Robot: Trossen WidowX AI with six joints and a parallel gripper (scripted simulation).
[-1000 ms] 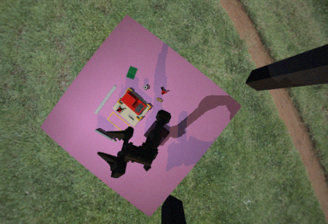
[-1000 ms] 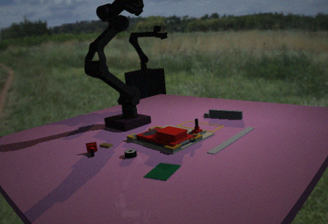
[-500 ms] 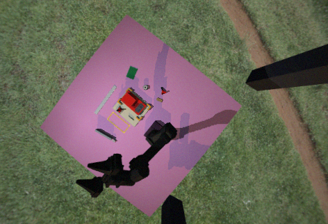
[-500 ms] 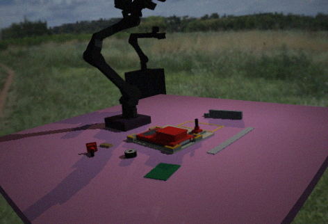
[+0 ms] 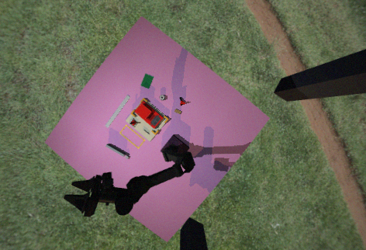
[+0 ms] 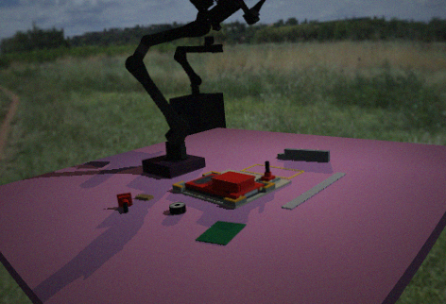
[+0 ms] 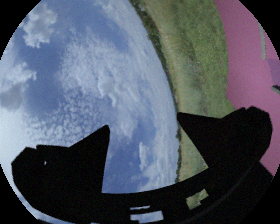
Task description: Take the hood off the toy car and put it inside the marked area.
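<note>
Right now my gripper tip is 40 mm short of the red hood, 300 mm to the left of it and 550 mm above it. Also, from my gripper tip: long grey strip 230 mm ahead, 180 mm to the right, 590 mm below; then small wheel 20 mm behind, 450 mm to the right, 580 mm below; then tan piece 170 mm behind, 420 mm to the right, 580 mm below.
</note>
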